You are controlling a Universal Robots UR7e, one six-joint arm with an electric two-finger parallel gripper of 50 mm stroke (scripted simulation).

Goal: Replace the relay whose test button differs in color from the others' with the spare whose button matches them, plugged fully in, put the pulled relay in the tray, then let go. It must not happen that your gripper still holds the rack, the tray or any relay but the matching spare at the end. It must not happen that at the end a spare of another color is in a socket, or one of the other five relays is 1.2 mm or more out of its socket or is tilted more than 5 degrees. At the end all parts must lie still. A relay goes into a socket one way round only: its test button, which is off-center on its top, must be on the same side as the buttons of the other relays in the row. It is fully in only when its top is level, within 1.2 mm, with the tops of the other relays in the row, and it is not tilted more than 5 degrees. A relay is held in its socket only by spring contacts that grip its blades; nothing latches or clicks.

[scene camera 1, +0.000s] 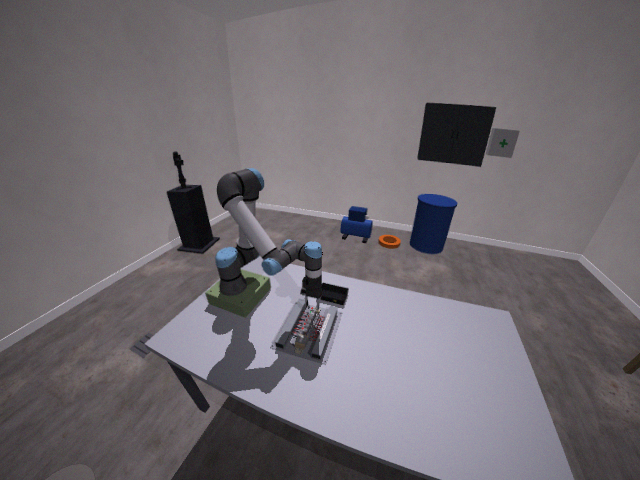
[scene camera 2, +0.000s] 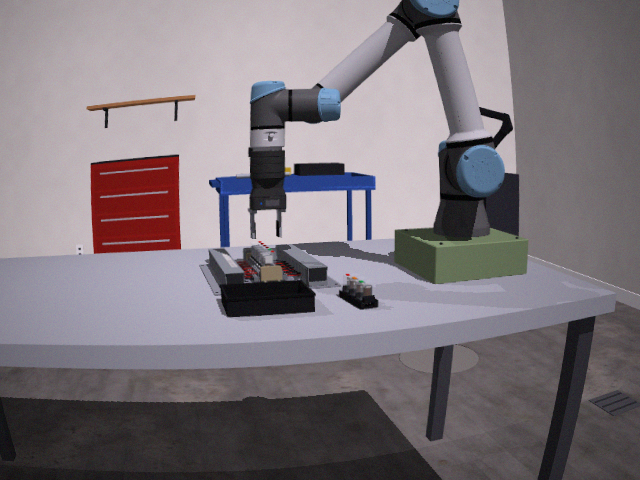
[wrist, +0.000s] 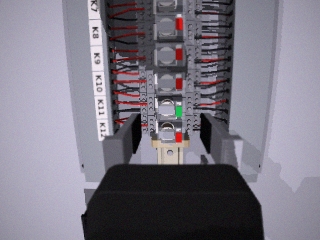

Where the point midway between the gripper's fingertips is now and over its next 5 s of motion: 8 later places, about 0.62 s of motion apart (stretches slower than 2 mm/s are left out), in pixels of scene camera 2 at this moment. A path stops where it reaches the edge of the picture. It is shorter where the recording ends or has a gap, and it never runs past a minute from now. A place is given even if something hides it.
My gripper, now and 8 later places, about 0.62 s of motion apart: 266, 237; 265, 234; 265, 231; 267, 247; 266, 250; 266, 248; 266, 247; 266, 249; 266, 254
